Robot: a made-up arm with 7 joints. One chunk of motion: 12 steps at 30 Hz.
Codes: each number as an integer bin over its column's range. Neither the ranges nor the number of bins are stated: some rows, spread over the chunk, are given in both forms.
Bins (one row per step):
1: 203 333 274 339 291 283
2: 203 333 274 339 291 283
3: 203 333 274 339 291 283
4: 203 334 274 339 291 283
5: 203 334 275 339 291 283
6: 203 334 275 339 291 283
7: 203 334 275 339 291 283
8: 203 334 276 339 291 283
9: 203 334 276 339 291 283
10: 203 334 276 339 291 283
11: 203 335 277 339 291 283
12: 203 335 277 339 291 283
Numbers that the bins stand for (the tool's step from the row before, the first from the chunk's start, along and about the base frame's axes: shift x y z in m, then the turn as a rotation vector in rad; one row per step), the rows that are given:
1: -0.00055 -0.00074 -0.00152 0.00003 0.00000 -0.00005
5: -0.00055 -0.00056 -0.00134 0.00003 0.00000 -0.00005
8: -0.00055 -0.00056 -0.00115 0.00003 0.00000 -0.00005
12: -0.00055 -0.00038 -0.00096 0.00003 0.00000 -0.00005
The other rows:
2: -0.00055 -0.00074 -0.00152 0.00003 0.00000 -0.00005
3: -0.00055 -0.00074 -0.00152 0.00003 0.00000 -0.00005
4: -0.00055 -0.00056 -0.00152 0.00003 0.00000 -0.00005
6: -0.00055 -0.00056 -0.00134 0.00003 0.00000 -0.00005
7: -0.00055 -0.00056 -0.00134 0.00003 0.00000 -0.00005
9: -0.00055 -0.00056 -0.00115 0.00003 0.00000 -0.00005
10: -0.00055 -0.00056 -0.00115 0.00003 0.00000 -0.00005
11: -0.00055 -0.00038 -0.00096 0.00003 0.00000 -0.00005

